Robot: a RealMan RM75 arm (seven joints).
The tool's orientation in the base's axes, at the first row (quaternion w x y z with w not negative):
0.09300 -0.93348 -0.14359 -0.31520
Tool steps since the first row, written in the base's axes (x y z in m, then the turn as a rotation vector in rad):
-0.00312 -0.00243 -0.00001 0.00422 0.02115 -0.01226
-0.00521 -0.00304 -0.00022 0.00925 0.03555 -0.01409
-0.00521 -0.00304 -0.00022 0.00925 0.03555 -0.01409
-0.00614 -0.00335 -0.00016 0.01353 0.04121 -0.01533
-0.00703 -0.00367 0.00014 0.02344 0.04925 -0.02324
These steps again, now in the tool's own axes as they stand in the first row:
-0.00289 0.00127 -0.00239 0.00010 -0.01751 0.01757
-0.00473 0.00118 -0.00356 0.00581 -0.02928 0.02563
-0.00473 0.00118 -0.00356 0.00581 -0.02928 0.02563
-0.00547 0.00116 -0.00421 0.00948 -0.03310 0.03050
-0.00603 0.00115 -0.00503 0.01383 -0.03678 0.04440

